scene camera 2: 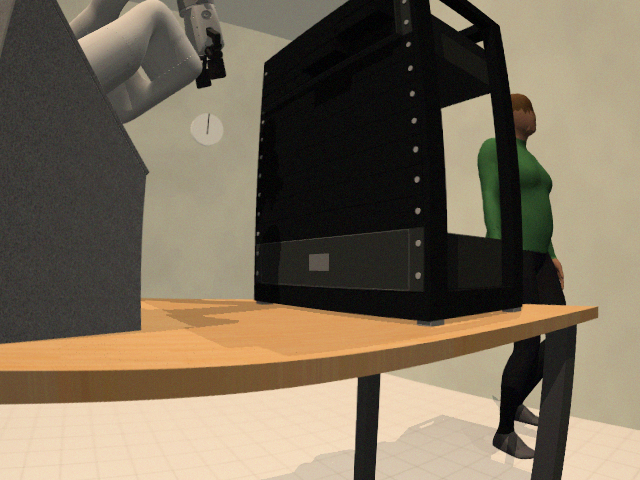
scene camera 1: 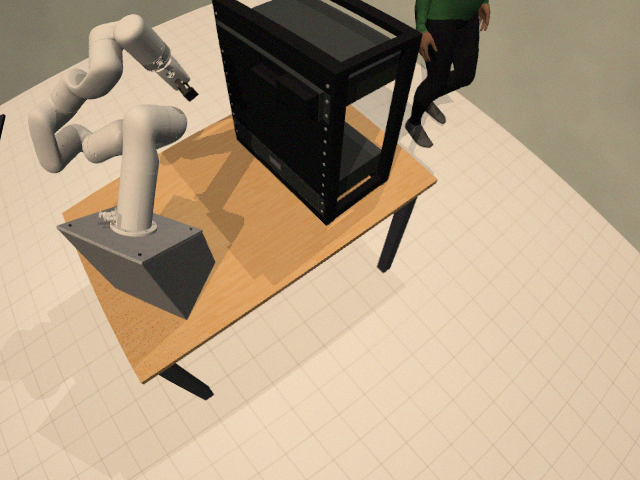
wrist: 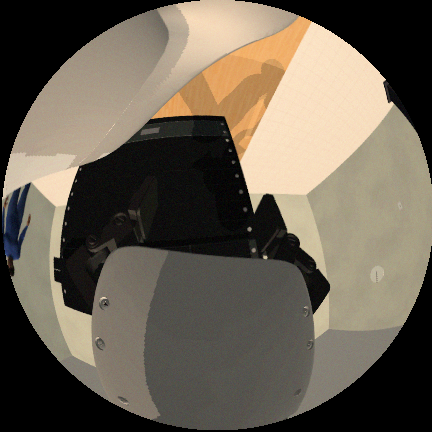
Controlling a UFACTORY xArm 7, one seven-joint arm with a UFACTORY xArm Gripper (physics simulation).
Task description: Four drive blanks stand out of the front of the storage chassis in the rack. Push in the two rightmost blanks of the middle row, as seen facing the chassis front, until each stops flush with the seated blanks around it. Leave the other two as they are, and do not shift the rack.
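Frame: origin at the arm's base, x left, y back, z up, level; millimetres.
Seen in the pictures: gripper, fingertip midpoint: [scene camera 2: 211, 83] [scene camera 1: 185, 87] [wrist: 208, 197]; arm's base at its link origin: [scene camera 2: 37, 104] [scene camera 1: 133, 227].
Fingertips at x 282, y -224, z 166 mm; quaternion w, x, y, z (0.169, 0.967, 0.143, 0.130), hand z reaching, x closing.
Note:
Offsets run from my fingertips to a thing's middle. "pt": to the spot under its first point.
The black rack [scene camera 1: 334, 160] [scene camera 2: 436, 180] stands upright on the table. The storage chassis {pt dx -261, dy -298, dz +52 mm} [scene camera 1: 324, 105] [scene camera 2: 402, 15] sits high in its front. Dark drive blanks {dx -202, dy -286, dz +75 mm} [scene camera 1: 299, 91] stand out from the chassis front in scene camera 1, but they are too dark to count or to place by row. In the wrist view the gripper's body hides much of the chassis. My gripper [scene camera 1: 190, 93] [scene camera 2: 211, 80] [wrist: 208, 197] is open and empty. It hangs in front of the rack, near its upper far side and apart from it, with the fingers pointing down and toward the rack.
A grey unit [scene camera 2: 361, 260] with a light label fills the rack's bottom. The wooden table [scene camera 1: 289, 258] [scene camera 2: 310, 361] [wrist: 240, 75] carries the arm's grey base [scene camera 1: 170, 279] [scene camera 2: 77, 232]. A person in green [scene camera 1: 452, 46] [scene camera 2: 522, 191] stands behind the rack. A person in blue [wrist: 17, 220] shows in the wrist view.

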